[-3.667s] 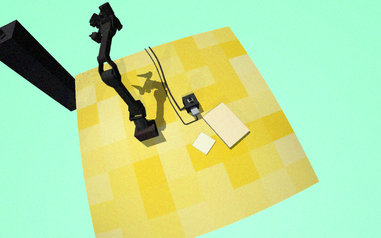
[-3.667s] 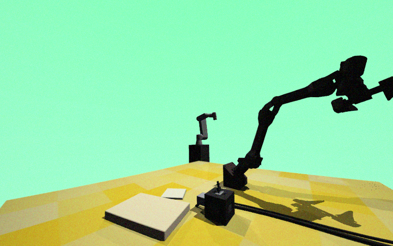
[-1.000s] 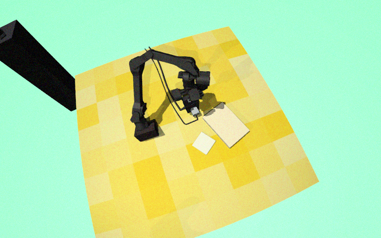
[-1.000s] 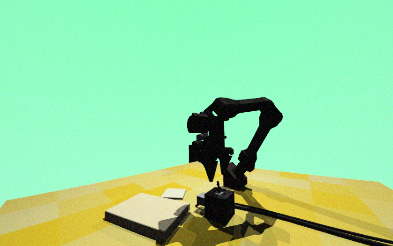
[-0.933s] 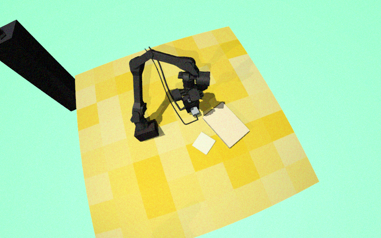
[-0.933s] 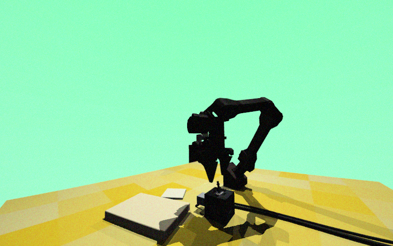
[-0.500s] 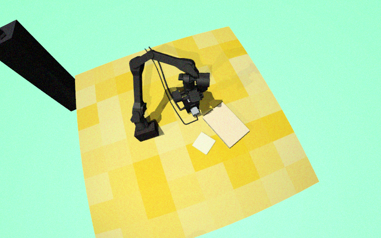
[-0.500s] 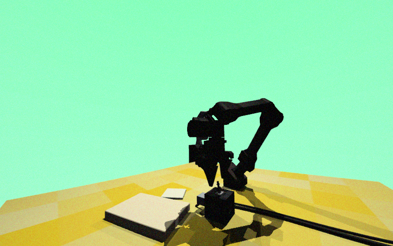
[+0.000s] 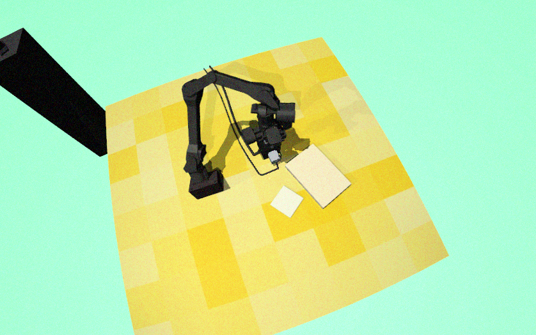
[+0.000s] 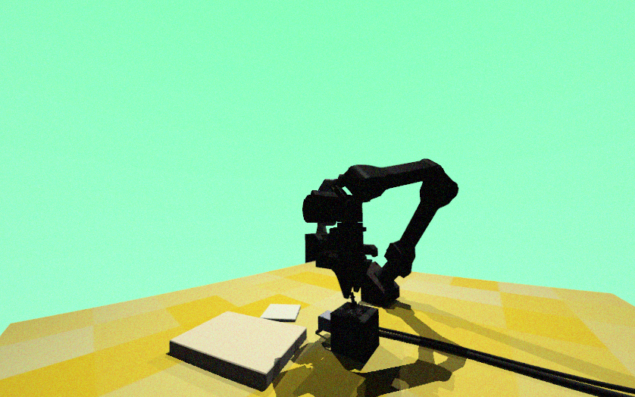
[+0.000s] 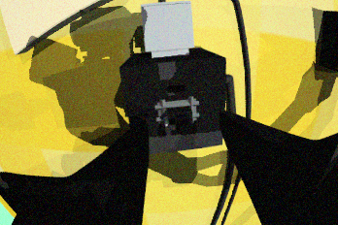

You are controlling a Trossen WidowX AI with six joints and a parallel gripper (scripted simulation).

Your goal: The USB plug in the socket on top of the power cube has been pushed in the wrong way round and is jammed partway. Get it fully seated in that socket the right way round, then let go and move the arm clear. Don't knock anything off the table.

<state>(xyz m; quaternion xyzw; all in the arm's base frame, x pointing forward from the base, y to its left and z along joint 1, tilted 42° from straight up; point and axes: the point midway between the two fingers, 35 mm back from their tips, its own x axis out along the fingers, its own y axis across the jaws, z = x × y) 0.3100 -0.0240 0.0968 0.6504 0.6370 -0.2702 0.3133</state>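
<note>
Now: the USB plug 2 cm below my gripper tip. From my gripper tip the other things lie so: beige box 15 cm ahead, 19 cm to the right, 9 cm below; pad 2 cm behind, 24 cm to the right, 10 cm below; USB socket 1 cm to the left, 4 cm below.
</note>
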